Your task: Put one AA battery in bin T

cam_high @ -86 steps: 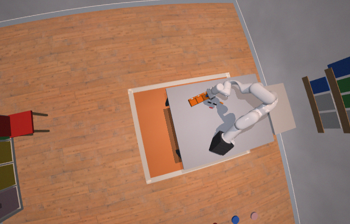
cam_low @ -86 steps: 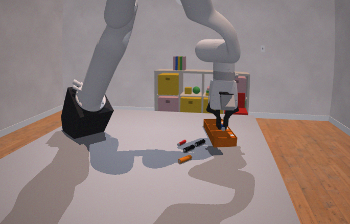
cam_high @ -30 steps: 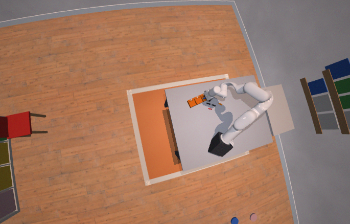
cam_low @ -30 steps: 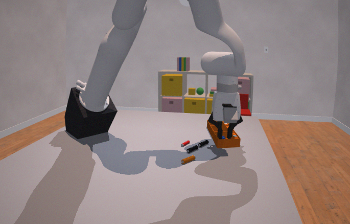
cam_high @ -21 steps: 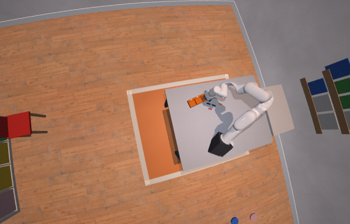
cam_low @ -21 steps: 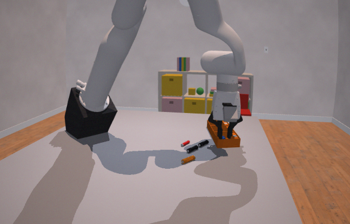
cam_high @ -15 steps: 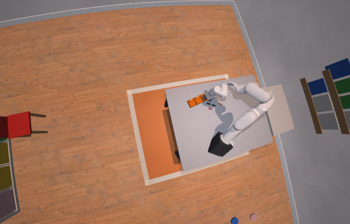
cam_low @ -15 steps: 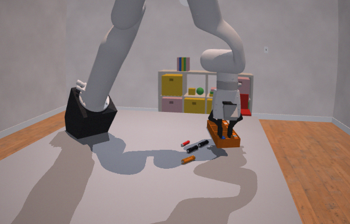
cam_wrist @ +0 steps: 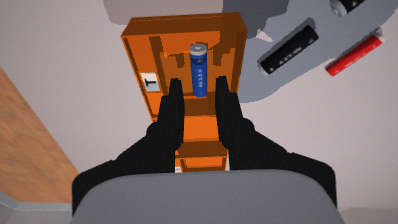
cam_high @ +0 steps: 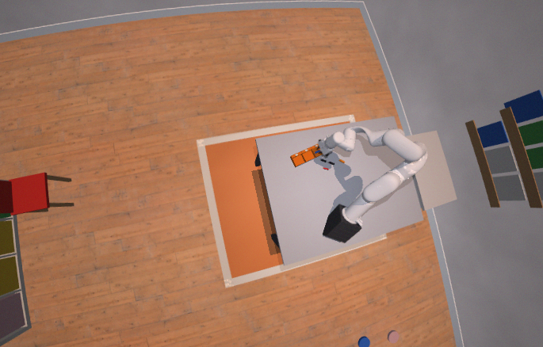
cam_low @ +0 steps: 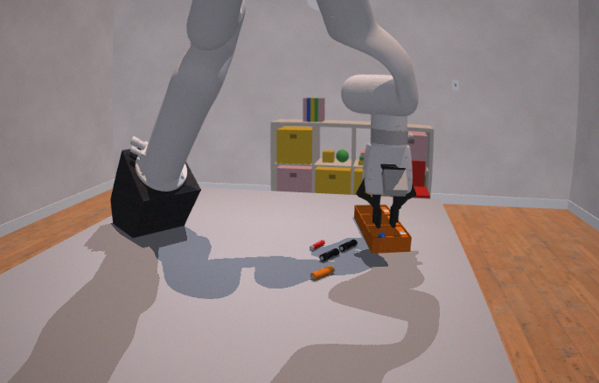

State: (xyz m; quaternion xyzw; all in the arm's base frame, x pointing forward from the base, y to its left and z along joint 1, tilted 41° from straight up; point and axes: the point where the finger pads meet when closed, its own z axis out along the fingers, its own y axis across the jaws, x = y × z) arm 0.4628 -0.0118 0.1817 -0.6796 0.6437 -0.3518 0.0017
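Now: the blue AA battery 50 mm below my hand. Also, from my hand: orange bin tray (80 mm to the left, 50 mm below, 20 mm ahead); black battery (80 mm behind, 60 mm below); small red battery (140 mm behind, 60 mm below, 10 mm to the left).
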